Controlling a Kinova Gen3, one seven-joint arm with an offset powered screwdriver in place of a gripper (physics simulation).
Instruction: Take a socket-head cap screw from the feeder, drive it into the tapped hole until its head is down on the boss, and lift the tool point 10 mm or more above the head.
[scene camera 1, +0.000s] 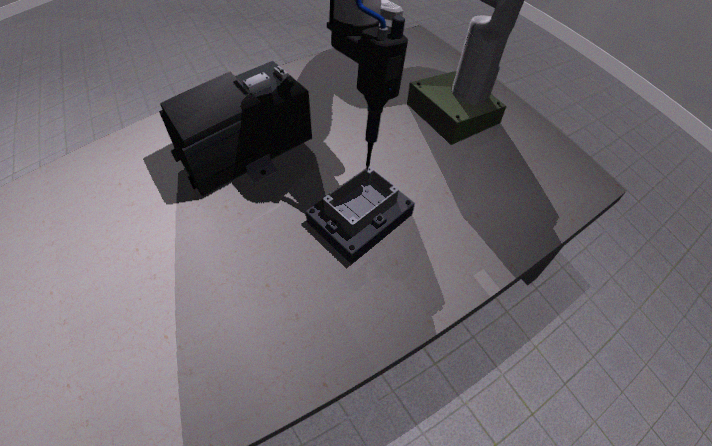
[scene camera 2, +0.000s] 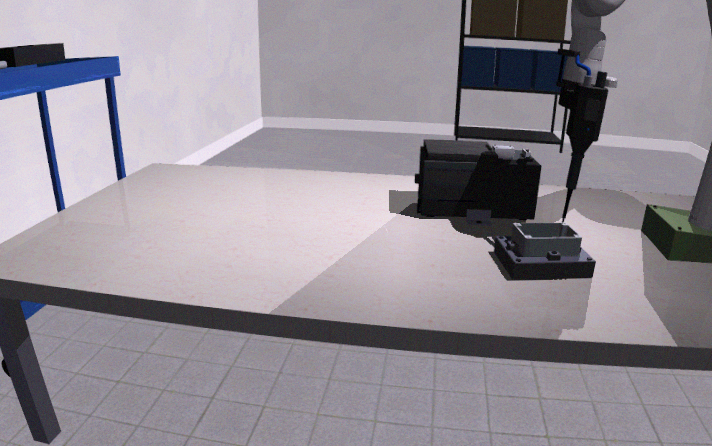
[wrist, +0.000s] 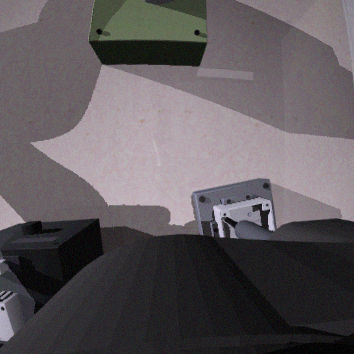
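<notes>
The black screwdriver (scene camera 1: 367, 167) (scene camera 2: 564, 220) (wrist: 226, 219) points down with its thin bit. Its tip is at the rear corner boss of the grey open-topped housing (scene camera 1: 357, 226) (scene camera 2: 551, 246) (wrist: 243, 204), in scene camera 1. Whether it touches the boss or stands slightly above cannot be told. No screw can be made out at the tip; a screw or head there is too small to see. The housing sits on a dark fixture plate (scene camera 1: 366, 240) (scene camera 2: 551, 270) (wrist: 231, 189). The black feeder (scene camera 1: 273, 120) (scene camera 2: 480, 183) (wrist: 80, 250) stands beside it, with light metal parts on top.
The green arm base (scene camera 1: 454, 123) (scene camera 2: 669, 239) (wrist: 150, 52) stands on the pale table (scene camera 1: 105, 294) (scene camera 2: 236, 231) (wrist: 145, 135). A small bracket (scene camera 1: 262, 169) (scene camera 2: 478, 215) is at the feeder's foot. A shelf rack (scene camera 2: 458, 112) and a blue bench (scene camera 2: 78, 73) stand beyond the table.
</notes>
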